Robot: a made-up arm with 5 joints. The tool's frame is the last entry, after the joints. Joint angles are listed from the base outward. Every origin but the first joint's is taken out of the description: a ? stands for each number. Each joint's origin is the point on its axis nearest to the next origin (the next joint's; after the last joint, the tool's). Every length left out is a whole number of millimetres.
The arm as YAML. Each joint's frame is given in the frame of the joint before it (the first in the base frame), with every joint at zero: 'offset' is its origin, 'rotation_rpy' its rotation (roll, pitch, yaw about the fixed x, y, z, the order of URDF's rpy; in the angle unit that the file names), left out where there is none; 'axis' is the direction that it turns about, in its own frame. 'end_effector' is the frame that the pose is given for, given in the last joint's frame.
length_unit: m
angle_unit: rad
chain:
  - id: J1
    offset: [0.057, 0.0, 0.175]
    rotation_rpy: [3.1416, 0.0, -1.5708]
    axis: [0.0, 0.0, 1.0]
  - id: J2
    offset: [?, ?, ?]
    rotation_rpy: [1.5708, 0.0, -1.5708]
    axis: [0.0, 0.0, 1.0]
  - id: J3
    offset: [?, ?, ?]
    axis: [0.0, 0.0, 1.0]
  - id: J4
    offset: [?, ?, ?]
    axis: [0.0, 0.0, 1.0]
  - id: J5
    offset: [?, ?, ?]
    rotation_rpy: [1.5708, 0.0, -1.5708]
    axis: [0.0, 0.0, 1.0]
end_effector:
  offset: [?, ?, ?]
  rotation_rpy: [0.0, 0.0, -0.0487]
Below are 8 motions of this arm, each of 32 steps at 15 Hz.
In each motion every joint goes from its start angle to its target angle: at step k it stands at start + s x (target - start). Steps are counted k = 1, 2, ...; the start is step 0. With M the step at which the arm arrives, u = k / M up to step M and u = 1 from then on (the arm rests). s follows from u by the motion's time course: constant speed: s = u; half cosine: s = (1 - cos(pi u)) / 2; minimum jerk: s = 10 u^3 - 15 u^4 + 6 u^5.
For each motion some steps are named. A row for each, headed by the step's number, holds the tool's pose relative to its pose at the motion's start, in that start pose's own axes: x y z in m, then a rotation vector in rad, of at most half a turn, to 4 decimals.
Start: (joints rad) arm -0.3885 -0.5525 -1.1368 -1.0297 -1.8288
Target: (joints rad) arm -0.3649 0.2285 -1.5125 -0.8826 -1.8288
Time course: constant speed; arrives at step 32
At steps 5, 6, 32:
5: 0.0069 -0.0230 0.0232 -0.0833 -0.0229 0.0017
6: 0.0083 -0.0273 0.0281 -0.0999 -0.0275 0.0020
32: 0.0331 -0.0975 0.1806 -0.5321 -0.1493 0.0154

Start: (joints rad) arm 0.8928 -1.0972 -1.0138 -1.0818 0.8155
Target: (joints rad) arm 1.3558 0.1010 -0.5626 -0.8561 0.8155
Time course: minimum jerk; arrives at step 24
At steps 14, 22, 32:
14: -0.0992 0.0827 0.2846 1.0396 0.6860 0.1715
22: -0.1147 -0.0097 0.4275 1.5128 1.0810 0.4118
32: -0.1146 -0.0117 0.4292 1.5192 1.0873 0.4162

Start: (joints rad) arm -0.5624 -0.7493 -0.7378 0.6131 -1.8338
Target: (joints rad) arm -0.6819 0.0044 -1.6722 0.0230 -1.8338
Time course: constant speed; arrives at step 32
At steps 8, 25, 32:
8: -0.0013 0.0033 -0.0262 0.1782 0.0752 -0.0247
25: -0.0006 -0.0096 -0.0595 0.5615 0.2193 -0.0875
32: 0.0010 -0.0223 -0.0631 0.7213 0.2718 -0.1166

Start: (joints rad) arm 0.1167 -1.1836 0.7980 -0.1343 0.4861
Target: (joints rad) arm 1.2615 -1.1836 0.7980 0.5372 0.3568
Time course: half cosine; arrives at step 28
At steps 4, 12, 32:
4: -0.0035 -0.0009 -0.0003 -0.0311 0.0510 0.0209
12: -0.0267 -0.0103 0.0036 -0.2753 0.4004 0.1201
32: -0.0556 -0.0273 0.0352 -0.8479 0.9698 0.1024

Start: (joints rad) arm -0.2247 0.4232 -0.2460 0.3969 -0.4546
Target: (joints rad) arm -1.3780 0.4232 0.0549 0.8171 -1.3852
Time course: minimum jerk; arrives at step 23
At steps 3, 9, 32:
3: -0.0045 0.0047 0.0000 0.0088 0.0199 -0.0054
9: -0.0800 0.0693 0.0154 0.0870 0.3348 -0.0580
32: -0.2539 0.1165 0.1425 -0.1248 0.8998 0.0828

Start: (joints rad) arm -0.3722 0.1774 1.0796 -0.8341 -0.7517
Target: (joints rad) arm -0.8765 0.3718 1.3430 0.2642 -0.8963
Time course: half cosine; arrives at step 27
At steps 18, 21, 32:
18: -0.1009 -0.0399 0.0605 -0.7268 0.9157 0.2425
21: -0.1066 -0.0466 0.0789 -0.8838 1.0350 0.3244
32: -0.1082 -0.0516 0.0953 -1.0289 1.1250 0.4051

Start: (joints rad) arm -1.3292 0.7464 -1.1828 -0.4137 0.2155
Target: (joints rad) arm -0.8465 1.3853 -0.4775 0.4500 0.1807
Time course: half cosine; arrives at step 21
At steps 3, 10, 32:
3: -0.0214 -0.0044 0.0047 0.0015 0.1106 0.0154
10: -0.1704 -0.0564 0.1037 -0.0564 1.0389 0.0630
32: -0.2194 -0.1001 0.3179 -0.2481 2.2193 -0.1683

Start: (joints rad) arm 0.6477 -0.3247 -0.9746 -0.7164 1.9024
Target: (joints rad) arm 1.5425 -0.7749 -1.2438 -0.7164 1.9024
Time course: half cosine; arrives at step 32
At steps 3, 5, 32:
3: -0.0010 -0.0038 -0.0015 -0.0172 -0.0038 0.0173
5: -0.0024 -0.0107 -0.0040 -0.0474 -0.0109 0.0472
32: 0.1008 -0.1661 0.0190 -0.8270 -0.4449 0.6333

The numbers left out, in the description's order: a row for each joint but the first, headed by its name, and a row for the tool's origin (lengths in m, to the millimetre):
J2: -0.008 -0.025 0.0
J3: 0.044 -0.177 0.0
J4: 0.101 -0.004 0.0
J5: 0.079 0.0 0.0
tool: 0.0 0.0 0.0

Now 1 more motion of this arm.
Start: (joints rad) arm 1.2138 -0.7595 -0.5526 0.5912 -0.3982
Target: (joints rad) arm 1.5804 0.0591 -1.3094 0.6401 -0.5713
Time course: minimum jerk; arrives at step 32
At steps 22, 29, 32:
22: -0.0450 -0.0692 -0.1025 -0.2482 -0.0378 0.0468
29: -0.0556 -0.0947 -0.1148 -0.3013 -0.0517 0.0545
32: -0.0560 -0.0958 -0.1152 -0.3035 -0.0524 0.0548

